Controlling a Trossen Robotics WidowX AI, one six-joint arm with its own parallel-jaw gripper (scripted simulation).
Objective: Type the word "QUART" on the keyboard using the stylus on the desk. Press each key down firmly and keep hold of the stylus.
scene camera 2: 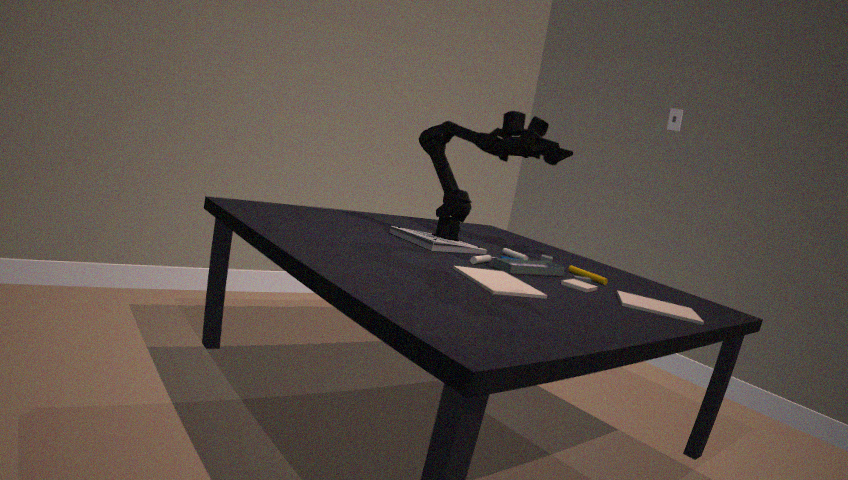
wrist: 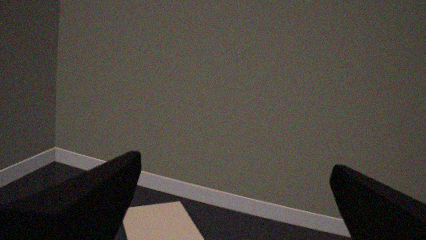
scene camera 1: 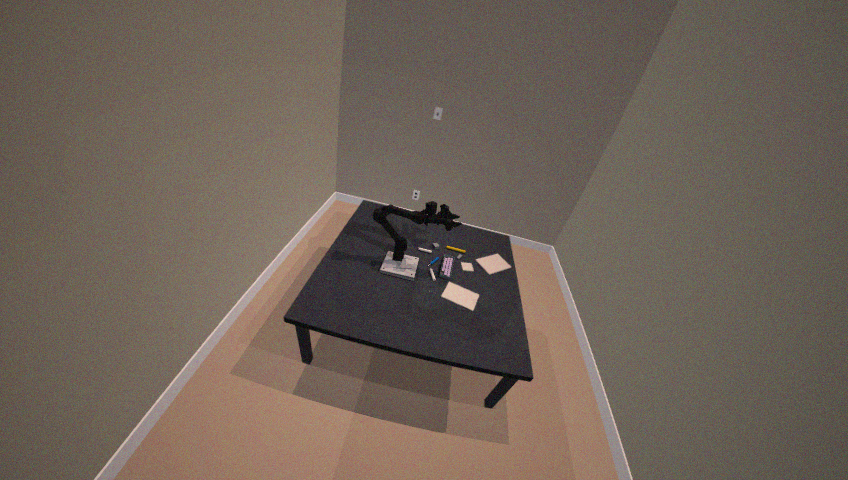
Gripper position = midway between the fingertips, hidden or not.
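There's nothing held in my gripper (scene camera 2: 565,149), and it's open. You'd also find the gripper in the wrist view (wrist: 237,167).
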